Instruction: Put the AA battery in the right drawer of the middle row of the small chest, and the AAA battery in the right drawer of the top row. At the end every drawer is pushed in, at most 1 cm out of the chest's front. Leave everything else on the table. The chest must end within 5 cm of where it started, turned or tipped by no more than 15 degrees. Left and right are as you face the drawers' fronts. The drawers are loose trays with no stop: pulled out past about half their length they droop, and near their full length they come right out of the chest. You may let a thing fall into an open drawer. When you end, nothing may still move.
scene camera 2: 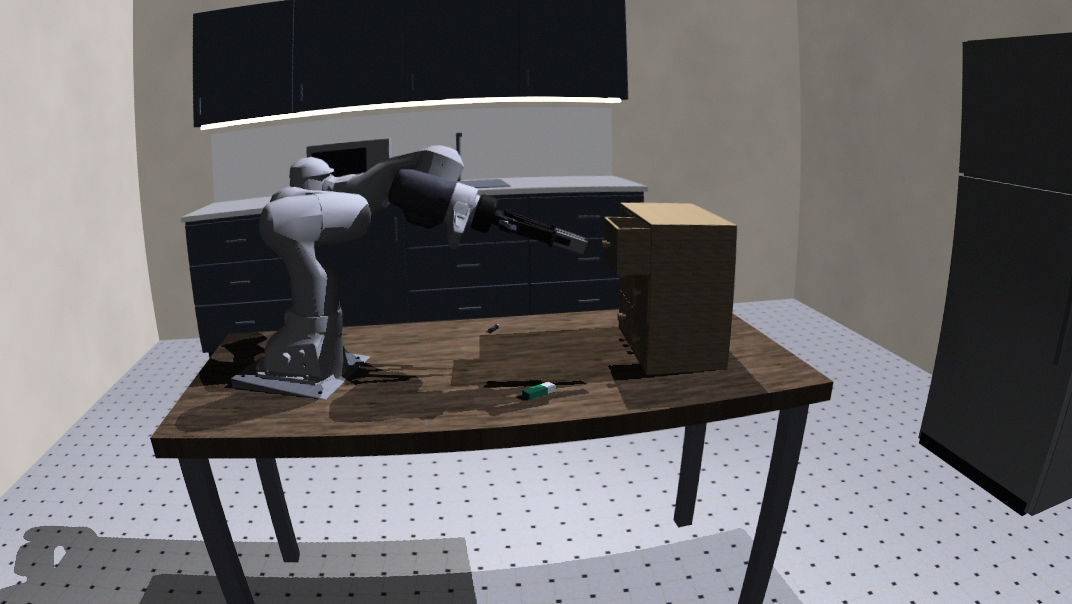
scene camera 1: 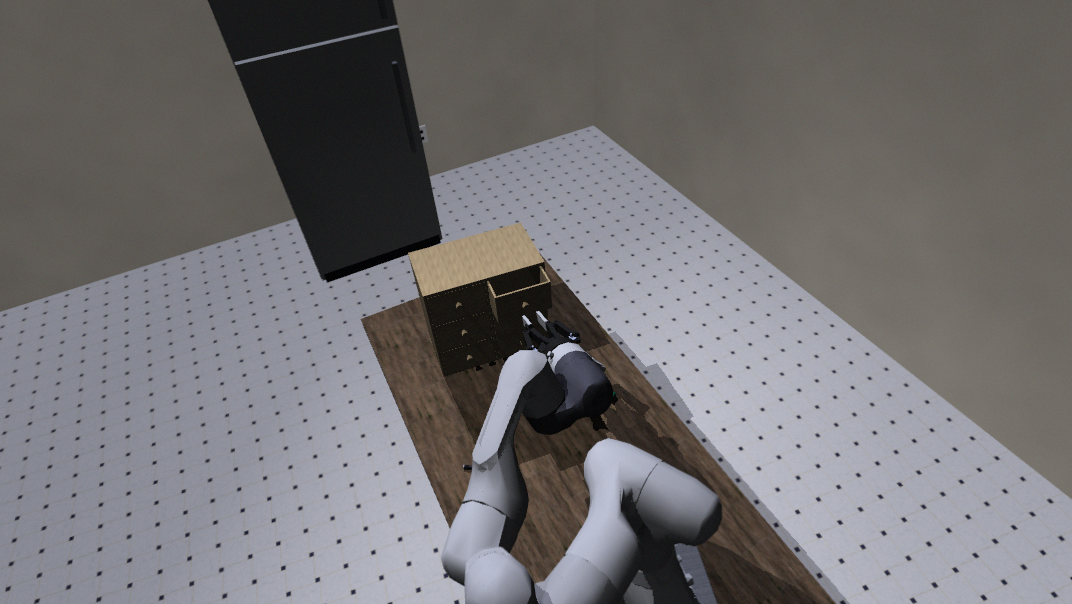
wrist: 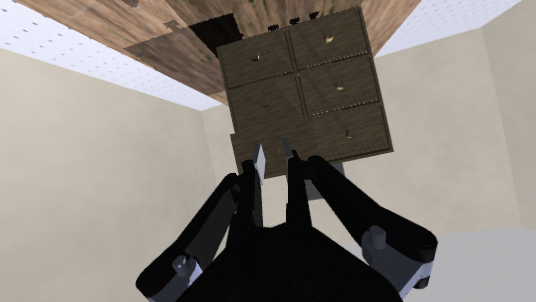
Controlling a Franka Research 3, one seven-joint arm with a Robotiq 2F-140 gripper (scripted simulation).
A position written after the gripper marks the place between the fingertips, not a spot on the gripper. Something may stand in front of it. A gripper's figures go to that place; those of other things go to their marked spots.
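The gripper [scene camera 1: 531,318] is 1.5 m from the lens. Distances for the rest of the scene: a drawer [scene camera 1: 524,292], 1.52 m from the lens; a wooden chest [scene camera 1: 455,264], 1.6 m from the lens.
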